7 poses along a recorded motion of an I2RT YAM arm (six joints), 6.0 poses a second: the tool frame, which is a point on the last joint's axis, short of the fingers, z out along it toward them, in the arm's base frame.
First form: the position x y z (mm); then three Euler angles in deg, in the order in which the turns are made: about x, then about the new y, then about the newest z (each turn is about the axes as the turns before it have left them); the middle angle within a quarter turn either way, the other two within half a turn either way.
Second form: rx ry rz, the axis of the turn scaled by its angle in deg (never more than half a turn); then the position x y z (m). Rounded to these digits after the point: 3 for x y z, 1 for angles.
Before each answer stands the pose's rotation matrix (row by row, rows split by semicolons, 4 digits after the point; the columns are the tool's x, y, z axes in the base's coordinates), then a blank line. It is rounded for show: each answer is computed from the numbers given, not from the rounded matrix.
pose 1, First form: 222 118 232 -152.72 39.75 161.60
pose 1, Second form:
-0.7295 -0.2427 0.6394; -0.0024 0.9358 0.3524; -0.6839 0.2555 -0.6833

-9.9 135.0 24.5 0.222 0.118 0.232
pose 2, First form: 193 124 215 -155.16 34.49 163.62
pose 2, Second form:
-0.7908 -0.2324 0.5663; -0.0277 0.9377 0.3462; -0.6115 0.2581 -0.7480

-10.5 140.7 24.5 0.193 0.124 0.215
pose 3, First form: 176 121 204 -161.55 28.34 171.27
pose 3, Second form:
-0.8699 -0.1336 0.4747; 0.0045 0.9604 0.2785; -0.4931 0.2445 -0.8349

-5.3 149.1 21.3 0.176 0.121 0.204
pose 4, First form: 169 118 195 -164.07 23.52 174.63
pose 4, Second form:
-0.9129 -0.0858 0.3991; 0.0191 0.9676 0.2517; -0.4077 0.2373 -0.8817

-2.7 154.7 20.1 0.169 0.118 0.195
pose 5, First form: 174 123 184 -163.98 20.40 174.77
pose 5, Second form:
-0.9334 -0.0854 0.3486; 0.0082 0.9659 0.2587; -0.3588 0.2443 -0.9009

-3.2 157.7 20.9 0.174 0.123 0.184
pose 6, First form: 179 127 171 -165.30 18.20 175.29
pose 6, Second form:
-0.9468 -0.0780 0.3123; -0.0004 0.9705 0.2411; -0.3219 0.2281 -0.9189

-3.3 160.1 19.6 0.179 0.127 0.171
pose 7, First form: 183 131 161 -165.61 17.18 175.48
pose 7, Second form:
-0.9524 -0.0753 0.2954; -0.0032 0.9714 0.2374; -0.3048 0.2252 -0.9254

-3.3 161.2 19.4 0.183 0.131 0.161
